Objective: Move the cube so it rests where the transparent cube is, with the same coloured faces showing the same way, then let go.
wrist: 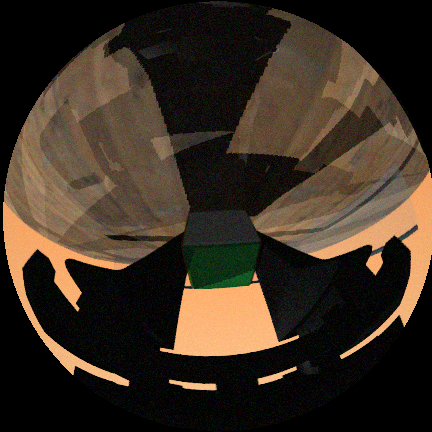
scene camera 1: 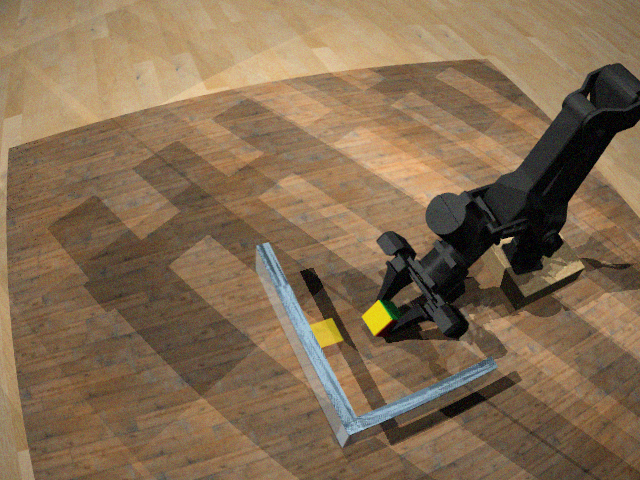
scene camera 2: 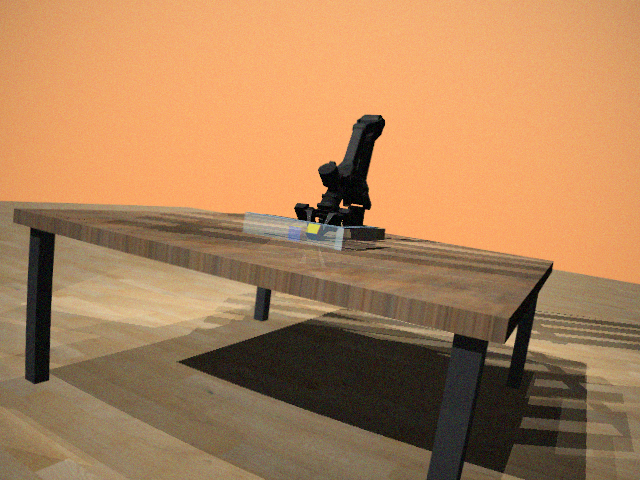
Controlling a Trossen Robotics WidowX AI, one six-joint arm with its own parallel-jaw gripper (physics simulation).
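Pixels of known places: gripper, fingertip midpoint: (wrist: 218,236) (scene camera 1: 381,322); arm's base, origin of the base link: (scene camera 1: 522,257) (scene camera 2: 354,225).
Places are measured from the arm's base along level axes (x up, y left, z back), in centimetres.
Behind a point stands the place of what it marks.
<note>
The solid cube (scene camera 1: 379,317) {x -0.2, y 5.3, z -29.0 cm} (scene camera 2: 313,228) (wrist: 220,255) {x -1.0, y 4.2, z -25.8 cm} is held between the fingertips, tilted. In scene camera 1 its yellow face points toward the wall side, with green at the upper right and a sliver of red below. In the wrist view a grey face and a green face show. My gripper (scene camera 1: 386,316) {x -2.6, y 4.9, z -28.1 cm} (scene camera 2: 315,230) {x -2.6, y 4.9, z -28.1 cm} (wrist: 218,236) {x -2.6, y 4.9, z -28.1 cm} is shut on it, and the fingers reach out at a low slant. The transparent cube (scene camera 1: 327,333) (scene camera 2: 295,233) lies against the inner side of the long wall, apart from the held cube. It shows yellow on top and blue through the wall in scene camera 2.
A low see-through L-shaped wall with pale blue top edges (scene camera 1: 305,338) {x 1.8, y 7.5, z -40.7 cm} (scene camera 2: 263,225) {x -1.2, y -2.1, z -42.9 cm} stands around the transparent cube's side of the table (scene camera 1: 155,361) {x -4.1, y 4.8, z -61.9 cm} (scene camera 2: 413,279) {x -4.2, y 53.5, z -57.7 cm}. Its shorter arm runs toward the right in scene camera 1. The arm's base block (scene camera 1: 550,279) {x 0.0, y 5.6, z 3.6 cm} stands behind the gripper.
</note>
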